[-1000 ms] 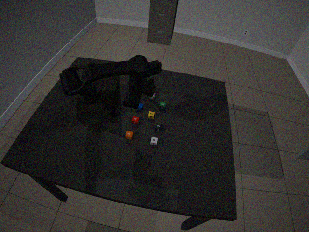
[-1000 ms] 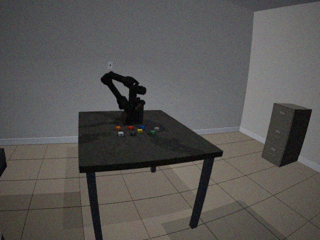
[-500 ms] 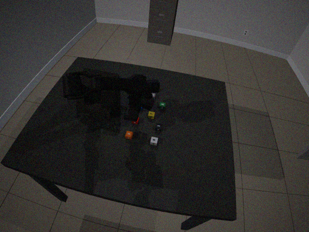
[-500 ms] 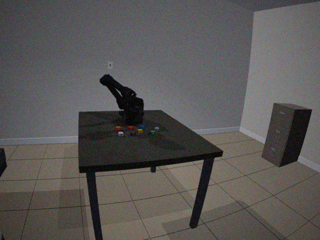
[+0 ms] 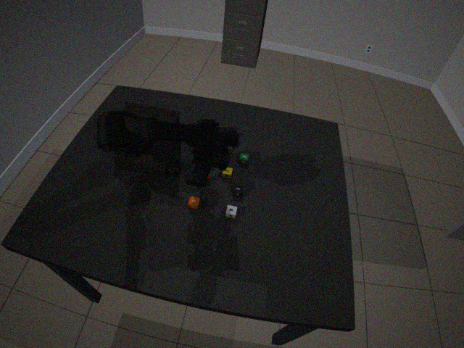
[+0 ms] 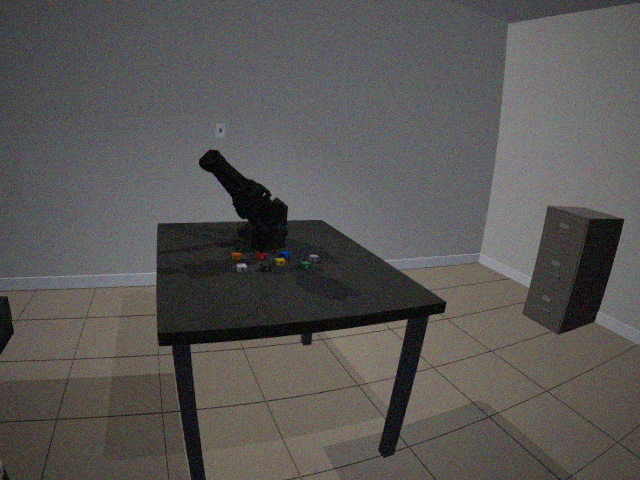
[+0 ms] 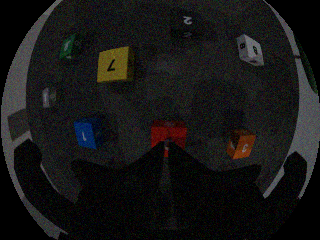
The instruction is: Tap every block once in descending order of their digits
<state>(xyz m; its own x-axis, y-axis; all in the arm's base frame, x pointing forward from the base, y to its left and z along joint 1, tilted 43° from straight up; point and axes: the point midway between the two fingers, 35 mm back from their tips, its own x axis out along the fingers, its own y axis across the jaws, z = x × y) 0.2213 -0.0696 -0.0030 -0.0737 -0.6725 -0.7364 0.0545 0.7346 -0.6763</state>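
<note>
Right now the red block is 1 cm below my gripper tip. Round my gripper tip: yellow block (8 cm ahead, 5 cm to the left, 1 cm below); orange block (1 cm behind, 10 cm to the right, 1 cm below); blue block (1 cm ahead, 10 cm to the left, 1 cm below).
</note>
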